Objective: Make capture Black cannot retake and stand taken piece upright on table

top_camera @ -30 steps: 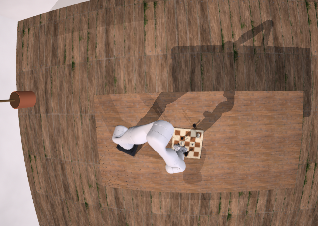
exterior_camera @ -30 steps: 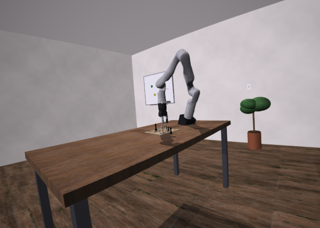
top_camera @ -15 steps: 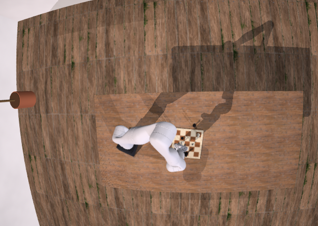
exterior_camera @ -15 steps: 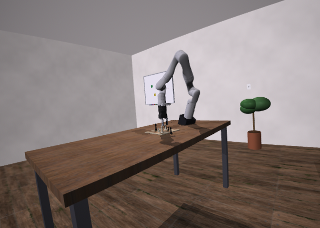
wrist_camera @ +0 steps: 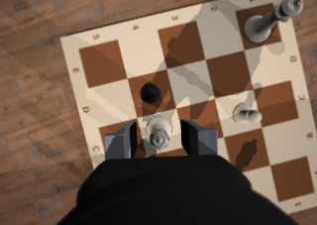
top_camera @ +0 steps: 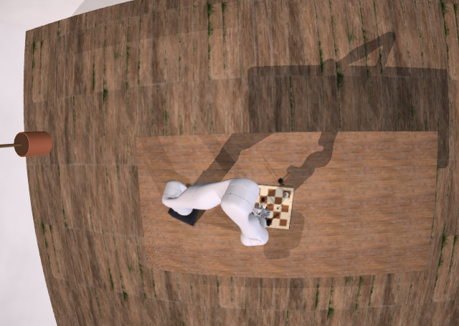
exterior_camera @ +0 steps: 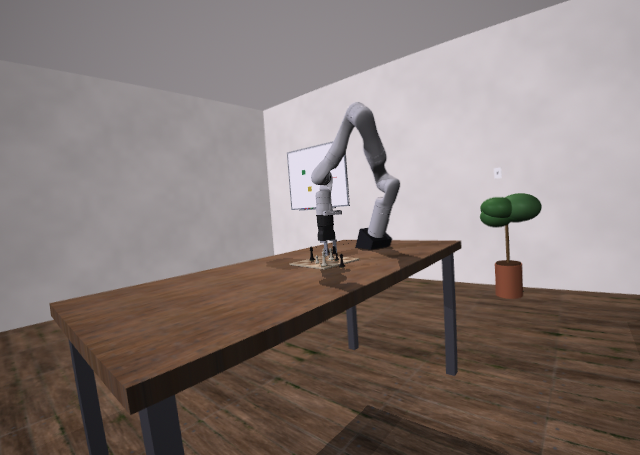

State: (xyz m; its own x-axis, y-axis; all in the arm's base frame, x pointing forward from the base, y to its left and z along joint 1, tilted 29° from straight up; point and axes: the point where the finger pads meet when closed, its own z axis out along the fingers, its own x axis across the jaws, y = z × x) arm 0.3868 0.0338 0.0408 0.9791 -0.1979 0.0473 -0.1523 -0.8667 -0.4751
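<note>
The black pawn is 4 cm to the left of my hand and 3 cm below it. Round my hand: chessboard: 4 cm below, 4 cm ahead; white pawn: 8 cm ahead, 3 cm below; tall black piece: 8 cm to the right, 5 cm ahead, 1 cm below.
</note>
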